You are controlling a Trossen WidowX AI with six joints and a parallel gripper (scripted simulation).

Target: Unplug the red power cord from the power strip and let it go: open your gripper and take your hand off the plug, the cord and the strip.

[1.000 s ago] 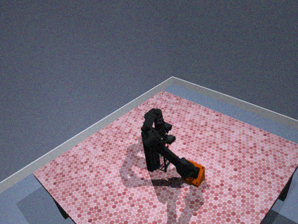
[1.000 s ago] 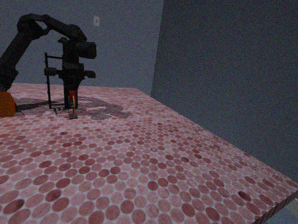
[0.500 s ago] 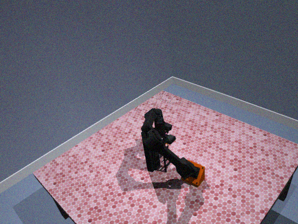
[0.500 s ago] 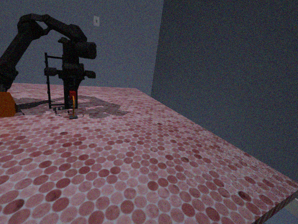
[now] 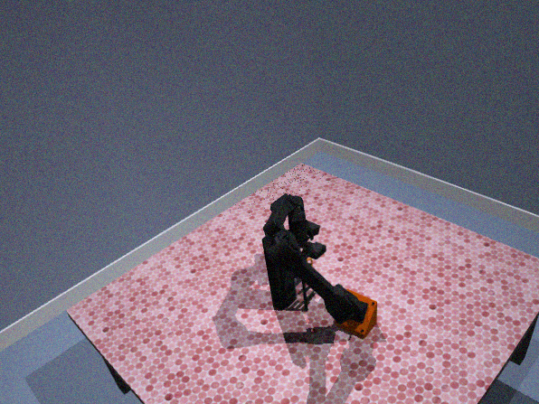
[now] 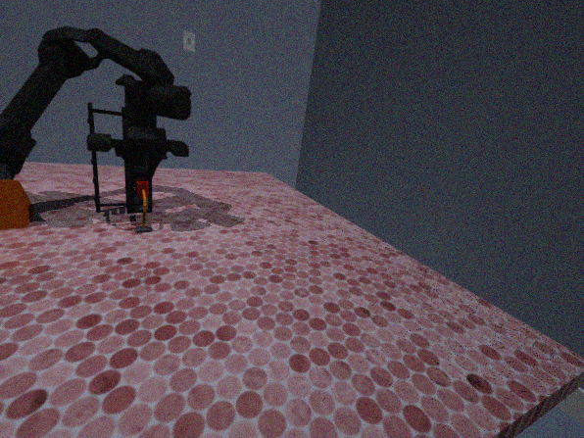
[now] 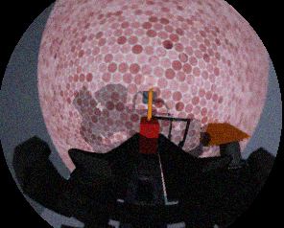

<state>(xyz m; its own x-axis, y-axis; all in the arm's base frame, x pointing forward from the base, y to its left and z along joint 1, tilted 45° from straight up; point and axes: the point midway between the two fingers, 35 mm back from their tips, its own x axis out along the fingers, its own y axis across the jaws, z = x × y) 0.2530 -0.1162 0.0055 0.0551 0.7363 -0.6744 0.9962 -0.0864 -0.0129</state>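
Right now my gripper tip is 2 cm to the right of the red plug.
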